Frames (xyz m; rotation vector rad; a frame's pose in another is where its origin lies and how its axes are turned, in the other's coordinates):
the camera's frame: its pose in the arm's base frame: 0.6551 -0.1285 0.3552 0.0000 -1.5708 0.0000
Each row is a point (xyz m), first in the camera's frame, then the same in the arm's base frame.
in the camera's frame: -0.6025 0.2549 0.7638
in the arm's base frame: -0.1087 0.1264 -0.2473
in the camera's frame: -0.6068 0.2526 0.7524
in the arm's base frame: -0.0973 0.1241 -0.2516
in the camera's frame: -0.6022 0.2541 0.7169
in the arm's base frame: -0.0618 0.1256 -0.2470
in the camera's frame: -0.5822 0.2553 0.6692
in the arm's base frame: -0.0141 0.1268 -0.2270
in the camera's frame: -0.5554 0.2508 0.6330
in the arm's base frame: 0.0221 0.1223 -0.2002
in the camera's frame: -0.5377 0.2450 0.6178
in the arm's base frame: 0.0373 0.1165 -0.1825
